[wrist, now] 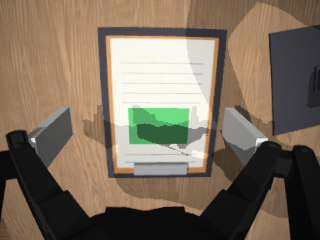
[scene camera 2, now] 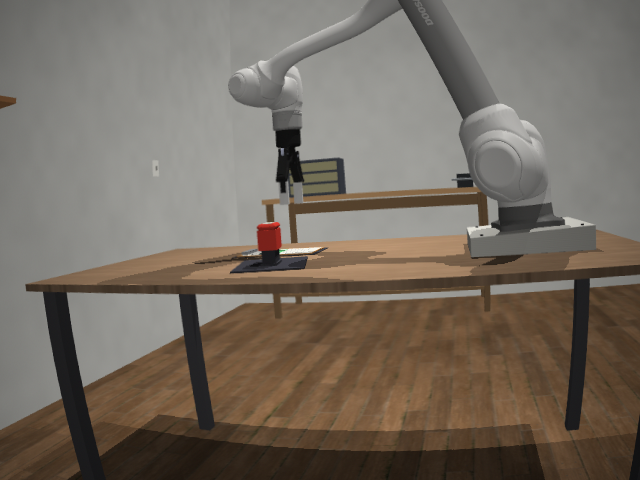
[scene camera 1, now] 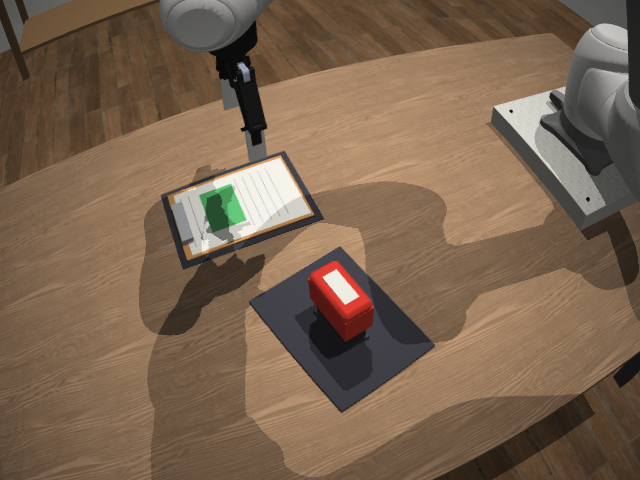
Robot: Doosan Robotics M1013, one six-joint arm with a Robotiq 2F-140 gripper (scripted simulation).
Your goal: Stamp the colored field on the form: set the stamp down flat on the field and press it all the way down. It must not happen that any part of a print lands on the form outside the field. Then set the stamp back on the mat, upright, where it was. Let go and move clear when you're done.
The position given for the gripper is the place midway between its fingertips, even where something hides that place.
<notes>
In view: the gripper (scene camera 1: pixel 243 130), a red stamp (scene camera 1: pixel 343 307), a clipboard (scene camera 1: pixel 233 209) and a mat (scene camera 1: pixel 287 309).
The red stamp also shows in scene camera 2 (scene camera 2: pixel 269 239). The gripper shows as well in the wrist view (wrist: pixel 147 121) and in scene camera 2 (scene camera 2: pixel 292 204). The clipboard also shows in the wrist view (wrist: pixel 161 87).
</notes>
